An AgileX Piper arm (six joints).
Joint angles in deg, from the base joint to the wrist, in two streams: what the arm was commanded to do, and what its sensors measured. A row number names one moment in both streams.
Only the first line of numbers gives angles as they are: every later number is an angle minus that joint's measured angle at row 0.
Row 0, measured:
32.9, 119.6, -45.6, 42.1, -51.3, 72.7
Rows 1 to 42, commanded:
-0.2, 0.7, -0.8, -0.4, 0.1, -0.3
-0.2, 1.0, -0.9, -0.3, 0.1, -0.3
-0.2, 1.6, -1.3, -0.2, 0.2, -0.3
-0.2, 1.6, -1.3, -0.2, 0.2, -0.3
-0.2, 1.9, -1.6, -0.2, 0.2, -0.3
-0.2, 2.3, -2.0, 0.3, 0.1, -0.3
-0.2, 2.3, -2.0, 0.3, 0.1, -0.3
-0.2, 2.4, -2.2, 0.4, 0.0, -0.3
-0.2, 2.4, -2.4, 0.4, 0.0, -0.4
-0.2, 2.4, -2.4, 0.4, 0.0, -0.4
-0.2, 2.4, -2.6, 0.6, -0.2, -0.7
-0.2, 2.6, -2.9, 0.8, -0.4, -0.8
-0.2, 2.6, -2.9, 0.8, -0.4, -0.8
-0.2, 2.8, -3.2, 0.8, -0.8, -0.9
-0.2, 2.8, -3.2, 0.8, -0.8, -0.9
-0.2, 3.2, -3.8, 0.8, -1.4, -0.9
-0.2, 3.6, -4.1, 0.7, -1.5, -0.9
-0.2, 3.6, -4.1, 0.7, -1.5, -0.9
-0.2, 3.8, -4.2, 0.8, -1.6, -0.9
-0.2, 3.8, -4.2, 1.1, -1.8, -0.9
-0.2, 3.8, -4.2, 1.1, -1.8, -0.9
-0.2, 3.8, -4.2, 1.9, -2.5, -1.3
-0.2, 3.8, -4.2, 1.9, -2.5, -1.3
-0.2, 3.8, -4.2, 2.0, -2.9, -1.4
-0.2, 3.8, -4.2, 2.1, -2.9, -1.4
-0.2, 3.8, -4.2, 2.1, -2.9, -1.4
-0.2, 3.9, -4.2, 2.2, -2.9, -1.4
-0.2, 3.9, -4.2, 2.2, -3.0, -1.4
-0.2, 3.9, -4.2, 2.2, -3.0, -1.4
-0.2, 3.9, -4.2, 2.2, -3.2, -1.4
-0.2, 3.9, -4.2, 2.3, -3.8, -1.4
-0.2, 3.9, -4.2, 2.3, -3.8, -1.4
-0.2, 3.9, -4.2, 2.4, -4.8, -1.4
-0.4, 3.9, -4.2, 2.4, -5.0, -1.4
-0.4, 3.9, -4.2, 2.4, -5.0, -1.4
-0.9, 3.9, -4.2, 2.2, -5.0, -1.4
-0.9, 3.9, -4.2, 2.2, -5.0, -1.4
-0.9, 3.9, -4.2, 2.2, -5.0, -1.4
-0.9, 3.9, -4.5, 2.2, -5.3, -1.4
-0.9, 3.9, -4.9, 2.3, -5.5, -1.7
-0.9, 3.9, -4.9, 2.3, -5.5, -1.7
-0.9, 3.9, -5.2, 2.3, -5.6, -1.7
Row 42, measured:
-0.4, 4.1, -3.8, 2.3, -3.0, -0.5
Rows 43 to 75, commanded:
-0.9, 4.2, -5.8, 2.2, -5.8, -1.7
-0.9, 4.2, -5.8, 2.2, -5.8, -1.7
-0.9, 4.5, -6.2, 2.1, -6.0, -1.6
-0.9, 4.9, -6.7, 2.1, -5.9, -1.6
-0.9, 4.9, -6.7, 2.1, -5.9, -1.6
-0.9, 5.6, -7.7, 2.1, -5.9, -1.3
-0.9, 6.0, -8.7, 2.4, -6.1, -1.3
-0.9, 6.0, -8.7, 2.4, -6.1, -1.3
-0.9, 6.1, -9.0, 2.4, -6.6, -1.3
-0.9, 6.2, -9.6, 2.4, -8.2, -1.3
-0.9, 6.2, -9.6, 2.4, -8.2, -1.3
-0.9, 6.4, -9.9, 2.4, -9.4, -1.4
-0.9, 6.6, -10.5, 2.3, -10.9, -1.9
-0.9, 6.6, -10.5, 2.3, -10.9, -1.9
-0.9, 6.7, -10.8, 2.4, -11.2, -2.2
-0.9, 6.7, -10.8, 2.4, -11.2, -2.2
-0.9, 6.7, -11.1, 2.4, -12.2, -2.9
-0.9, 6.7, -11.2, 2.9, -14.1, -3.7
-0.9, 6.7, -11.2, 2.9, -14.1, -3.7
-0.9, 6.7, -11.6, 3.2, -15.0, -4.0
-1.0, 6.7, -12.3, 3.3, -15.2, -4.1
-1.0, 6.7, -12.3, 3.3, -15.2, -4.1
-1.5, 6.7, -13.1, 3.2, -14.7, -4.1
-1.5, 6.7, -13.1, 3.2, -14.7, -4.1
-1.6, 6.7, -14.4, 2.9, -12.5, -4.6
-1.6, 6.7, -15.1, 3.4, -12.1, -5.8
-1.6, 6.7, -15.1, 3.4, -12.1, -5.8
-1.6, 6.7, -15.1, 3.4, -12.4, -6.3
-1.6, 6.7, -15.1, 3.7, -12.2, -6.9
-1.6, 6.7, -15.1, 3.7, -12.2, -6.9
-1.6, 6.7, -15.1, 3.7, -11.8, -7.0
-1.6, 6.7, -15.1, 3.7, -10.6, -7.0
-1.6, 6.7, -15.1, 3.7, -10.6, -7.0
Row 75, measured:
0.5, 7.7, -10.3, 10.2, -1.4, -6.2
